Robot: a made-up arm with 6 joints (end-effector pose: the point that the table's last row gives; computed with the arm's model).
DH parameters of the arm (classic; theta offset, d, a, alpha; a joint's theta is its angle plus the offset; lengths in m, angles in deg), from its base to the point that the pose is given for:
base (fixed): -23.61 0 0.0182 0
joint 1: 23.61 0.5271 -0.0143 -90
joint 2: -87.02 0 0.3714 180
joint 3: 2.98 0.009 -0.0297 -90
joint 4: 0 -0.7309 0.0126 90
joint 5: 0 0.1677 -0.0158 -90
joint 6: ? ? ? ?
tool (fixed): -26.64 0.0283 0 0
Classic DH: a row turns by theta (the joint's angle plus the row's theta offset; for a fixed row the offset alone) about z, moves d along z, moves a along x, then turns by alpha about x.
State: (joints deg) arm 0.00 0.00 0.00 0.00 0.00 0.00
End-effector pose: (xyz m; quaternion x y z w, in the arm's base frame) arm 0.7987 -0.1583 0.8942 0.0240 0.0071 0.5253 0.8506
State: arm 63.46 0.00 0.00 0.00 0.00 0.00
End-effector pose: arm 0.5013 0.6249 0.8942 0.0166 0.0187 0.8941 0.4472
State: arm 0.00 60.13 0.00 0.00 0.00 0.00
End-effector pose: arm 0.7174 -0.1583 0.0194 0.2839 0.4323 0.4426 0.7326
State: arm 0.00 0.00 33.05 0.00 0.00 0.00
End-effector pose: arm 0.6751 -0.1583 1.3186 -0.1264 -0.2351 0.5104 0.8175
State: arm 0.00 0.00 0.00 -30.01 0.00 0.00
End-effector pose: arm 0.7987 -0.1523 0.8197 0.2434 -0.1291 0.5092 0.8154
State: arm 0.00 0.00 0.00 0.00 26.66 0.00
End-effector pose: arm 0.7878 -0.1583 0.9135 -0.0978 -0.1892 0.5167 0.8293
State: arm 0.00 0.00 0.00 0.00 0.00 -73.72
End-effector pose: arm 0.7987 -0.2048 0.8979 0.5294 -0.3094 0.4246 0.6662
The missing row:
joint 6: 88.09 -0.0451 0.0266 92.14
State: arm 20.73 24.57 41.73 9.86 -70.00 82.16
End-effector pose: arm 0.8666 0.1542 1.0192 -0.4427 0.5904 0.5951 0.3184
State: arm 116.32 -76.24 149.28 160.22 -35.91 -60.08
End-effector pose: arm 0.2694 -0.8822 0.0569 0.7353 -0.2343 -0.3348 0.5408
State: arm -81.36 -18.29 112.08 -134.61 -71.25 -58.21
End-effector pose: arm 0.0737 0.5089 1.5596 0.2828 0.0879 0.8109 0.5047
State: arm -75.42 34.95 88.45 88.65 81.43 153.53
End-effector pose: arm 0.1946 -0.5441 1.5442 0.4630 -0.2754 0.5425 0.6446
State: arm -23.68 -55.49 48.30 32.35 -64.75 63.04
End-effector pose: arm -0.4869 0.0604 1.4583 -0.4290 0.2405 -0.1259 0.8616
